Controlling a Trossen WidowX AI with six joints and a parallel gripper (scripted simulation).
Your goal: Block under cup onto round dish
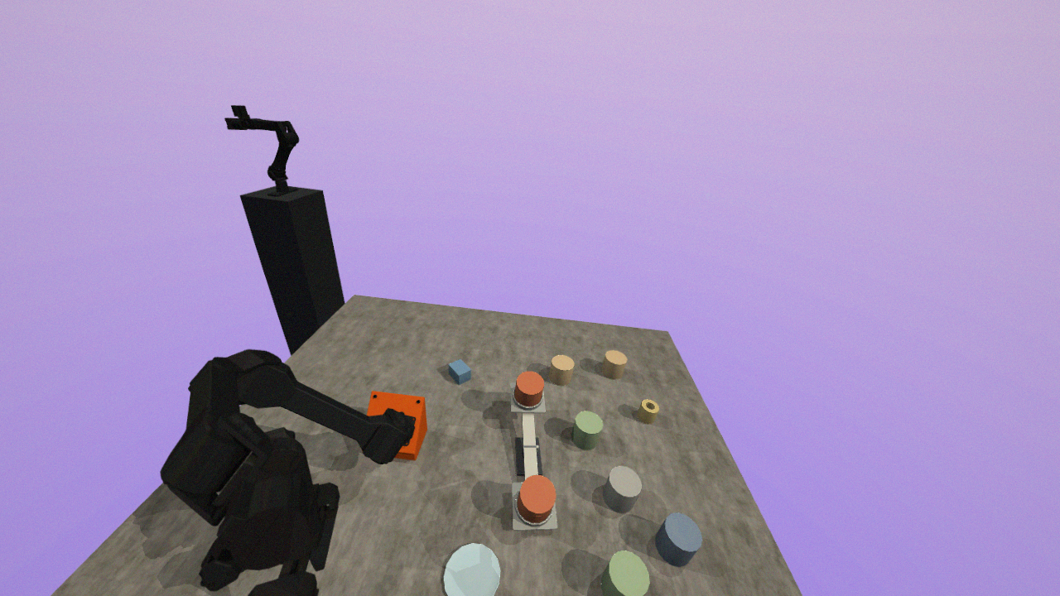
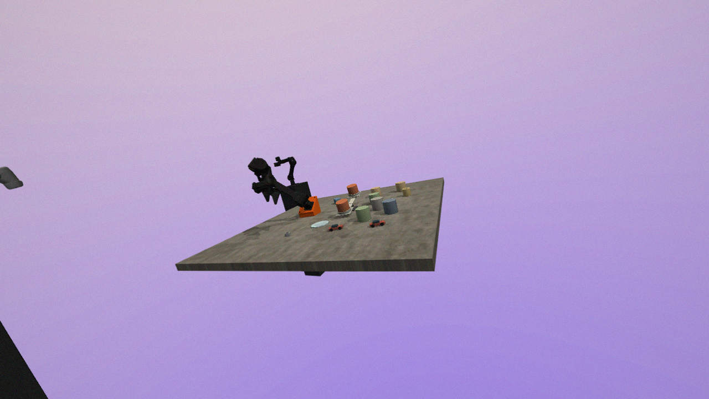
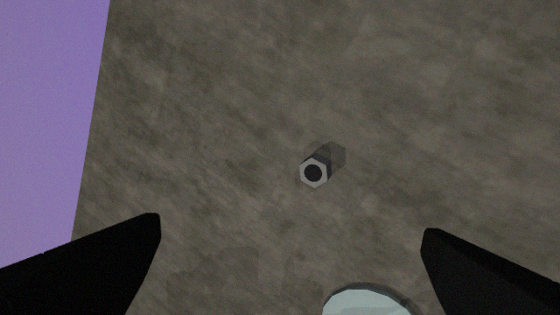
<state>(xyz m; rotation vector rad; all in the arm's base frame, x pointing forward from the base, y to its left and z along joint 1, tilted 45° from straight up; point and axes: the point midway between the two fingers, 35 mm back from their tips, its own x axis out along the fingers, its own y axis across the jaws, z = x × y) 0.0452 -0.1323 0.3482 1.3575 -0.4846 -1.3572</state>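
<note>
My gripper tip is now 270 mm short of the grey block, 260 mm to the right of it and 140 mm above it. The rest, counted from my gripper tip: nut 60 mm ahead, 10 mm to the right, 180 mm below; then balance beam 250 mm ahead, 390 mm to the left, 150 mm below; then pale blue round dish 170 mm ahead, 130 mm to the left, 180 mm below.
</note>
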